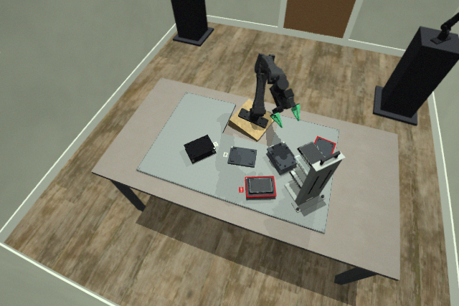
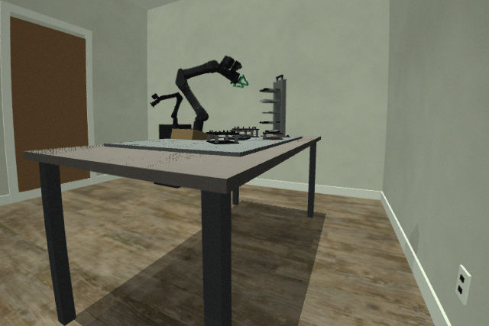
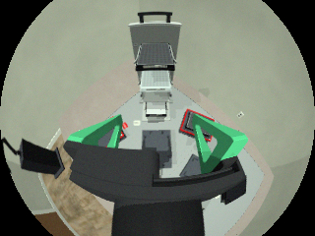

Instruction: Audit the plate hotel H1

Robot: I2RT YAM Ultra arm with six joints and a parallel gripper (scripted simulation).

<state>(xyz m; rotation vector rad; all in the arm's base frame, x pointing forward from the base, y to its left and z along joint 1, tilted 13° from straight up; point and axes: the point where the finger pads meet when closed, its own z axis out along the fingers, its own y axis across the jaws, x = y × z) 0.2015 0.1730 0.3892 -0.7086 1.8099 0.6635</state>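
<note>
My hand is 13 cm short of the pale plate labelled G51, 15 cm to the right of it and 10 cm above it.
</note>
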